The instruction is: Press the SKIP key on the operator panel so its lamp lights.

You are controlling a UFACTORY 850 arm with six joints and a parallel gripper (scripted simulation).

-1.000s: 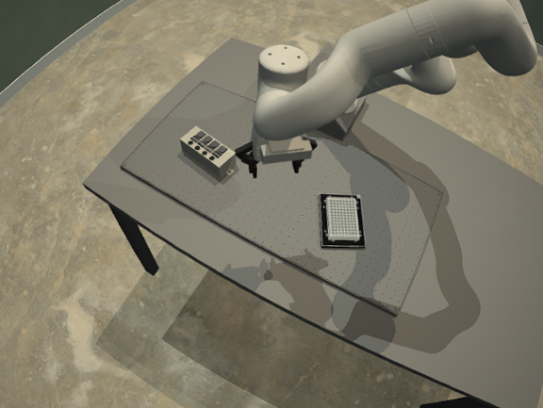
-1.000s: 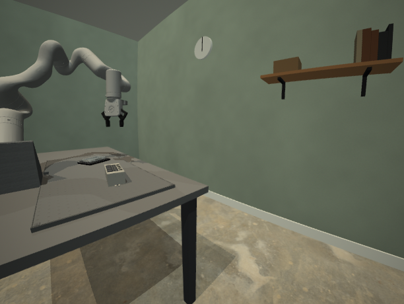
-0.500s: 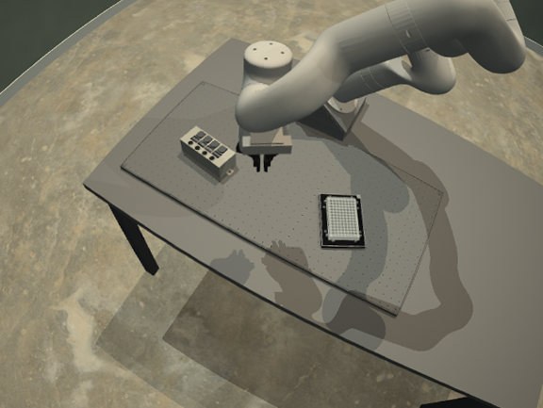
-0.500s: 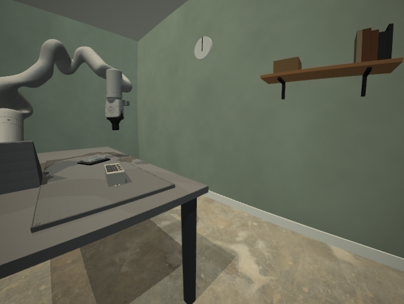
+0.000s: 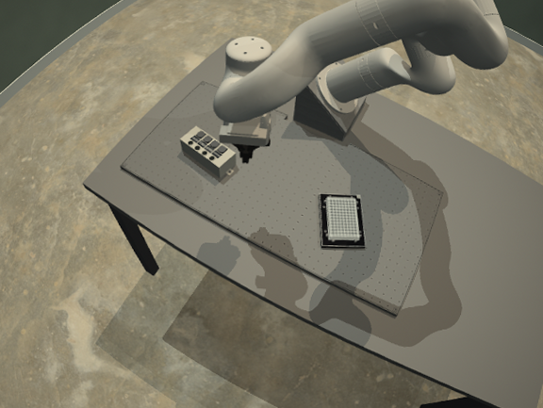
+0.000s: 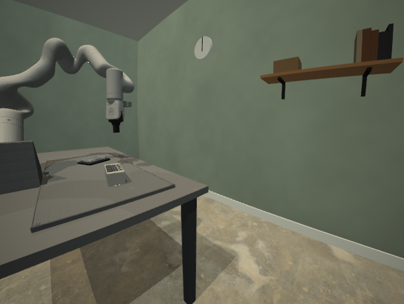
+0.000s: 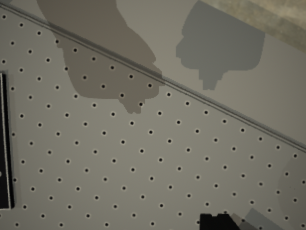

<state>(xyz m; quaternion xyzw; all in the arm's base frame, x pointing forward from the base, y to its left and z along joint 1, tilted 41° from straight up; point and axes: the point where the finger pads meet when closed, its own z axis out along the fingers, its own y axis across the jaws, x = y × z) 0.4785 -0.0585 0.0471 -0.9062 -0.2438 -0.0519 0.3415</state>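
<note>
Right now my hand is 8 cm past the operator panel, 19 cm to the left of it and 18 cm above it.
</note>
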